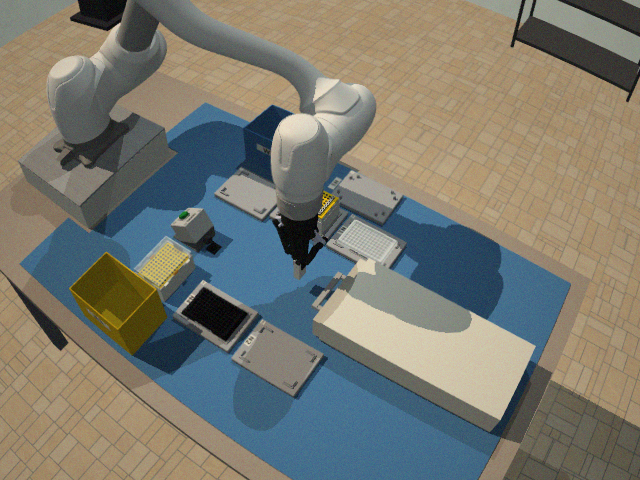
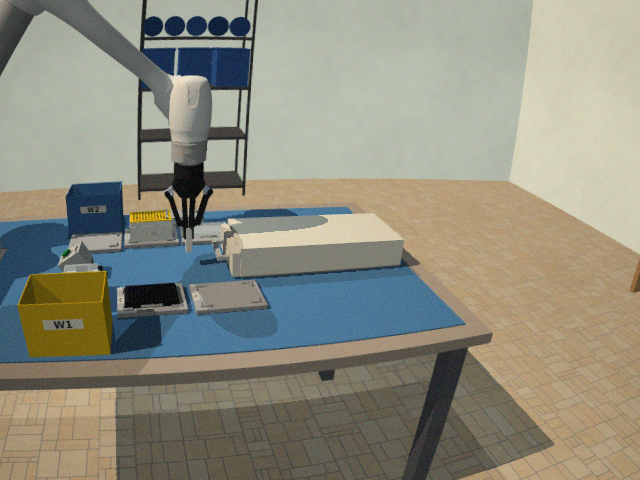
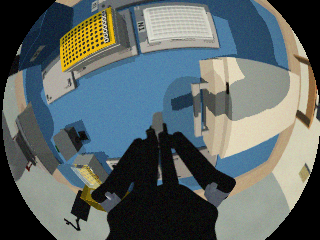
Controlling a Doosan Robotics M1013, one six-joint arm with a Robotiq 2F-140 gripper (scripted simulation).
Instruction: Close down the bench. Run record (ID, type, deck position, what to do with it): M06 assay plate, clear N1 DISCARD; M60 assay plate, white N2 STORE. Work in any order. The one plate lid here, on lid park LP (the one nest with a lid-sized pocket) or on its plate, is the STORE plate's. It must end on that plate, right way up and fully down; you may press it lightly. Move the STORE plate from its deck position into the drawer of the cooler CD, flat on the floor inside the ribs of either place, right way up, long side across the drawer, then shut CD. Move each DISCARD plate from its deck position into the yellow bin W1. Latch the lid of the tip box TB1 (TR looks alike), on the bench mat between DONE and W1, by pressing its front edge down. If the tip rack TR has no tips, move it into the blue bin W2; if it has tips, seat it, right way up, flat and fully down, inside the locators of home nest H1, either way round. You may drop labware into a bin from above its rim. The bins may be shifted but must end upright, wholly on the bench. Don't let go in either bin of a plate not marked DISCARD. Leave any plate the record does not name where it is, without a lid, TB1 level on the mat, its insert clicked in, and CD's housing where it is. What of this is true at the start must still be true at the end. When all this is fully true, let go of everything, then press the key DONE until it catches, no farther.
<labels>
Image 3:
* my gripper: 158,118
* cooler CD: 261,100
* tip rack TR: 99,36
</labels>
